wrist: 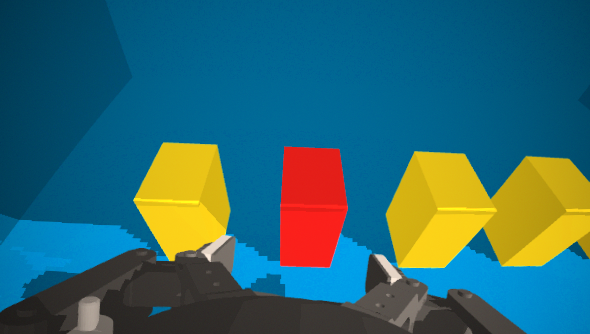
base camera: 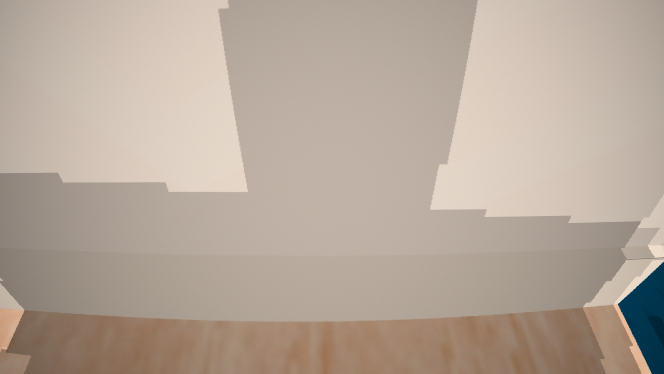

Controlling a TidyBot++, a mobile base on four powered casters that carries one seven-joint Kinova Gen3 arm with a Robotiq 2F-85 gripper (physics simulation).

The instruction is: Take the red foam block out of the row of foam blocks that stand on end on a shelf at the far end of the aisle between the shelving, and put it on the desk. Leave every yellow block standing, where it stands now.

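Places are measured from the arm's base along level axes (x ahead, y left, z up), in millimetres.
Where they show: gripper, fingertip midpoint: (wrist: pixel 300 262).
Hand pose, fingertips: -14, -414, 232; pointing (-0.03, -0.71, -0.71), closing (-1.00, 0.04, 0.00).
Each offset is from my fingertips to the centre of the thing, as dx, dy, dz. Level surfaces: height alone.
The red foam block {-5, -73, -50} (wrist: pixel 313 205) stands on end on the blue shelf (wrist: pixel 350 75) in the wrist view, with a gap on either side. One yellow block {+94, -65, -50} (wrist: pixel 180 175) stands to its left; a second yellow block {-114, -81, -50} (wrist: pixel 452 185) and a third yellow block {-219, -88, -50} (wrist: pixel 542 185) stand to its right, with a sliver of another at the right edge. My gripper (wrist: pixel 300 262) is open and empty, its fingertips in line with the two sides of the red block. The left fingertip overlaps the lower corner of the left yellow block in view; whether they touch I cannot tell. The desk does not show.
In the base camera view a pale wall (base camera: pixel 340 125) rises ahead of the wooden floor {dz -629} (base camera: pixel 320 350). Part of the blue shelving (base camera: pixel 645 310) shows at the lower right. Shadows lie across wall and floor. A darker blue side surface (wrist: pixel 45 100) shows at the left of the wrist view.
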